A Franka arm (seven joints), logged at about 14 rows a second.
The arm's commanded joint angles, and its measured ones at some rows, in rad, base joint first. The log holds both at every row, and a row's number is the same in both.
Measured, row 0:
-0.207 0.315 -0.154 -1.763 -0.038 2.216 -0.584
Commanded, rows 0 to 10:
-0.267 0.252 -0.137 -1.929 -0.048 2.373 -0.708
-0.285 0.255 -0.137 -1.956 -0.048 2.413 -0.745
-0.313 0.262 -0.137 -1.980 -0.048 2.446 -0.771
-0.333 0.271 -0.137 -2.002 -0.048 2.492 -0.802
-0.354 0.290 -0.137 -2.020 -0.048 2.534 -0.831
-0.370 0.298 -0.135 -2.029 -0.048 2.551 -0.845
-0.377 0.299 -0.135 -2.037 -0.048 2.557 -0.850
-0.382 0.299 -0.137 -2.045 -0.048 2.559 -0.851
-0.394 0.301 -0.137 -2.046 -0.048 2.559 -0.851
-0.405 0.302 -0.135 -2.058 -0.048 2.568 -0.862
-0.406 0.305 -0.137 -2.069 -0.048 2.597 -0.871
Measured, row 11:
-0.380 0.315 -0.154 -2.030 -0.038 2.543 -0.848
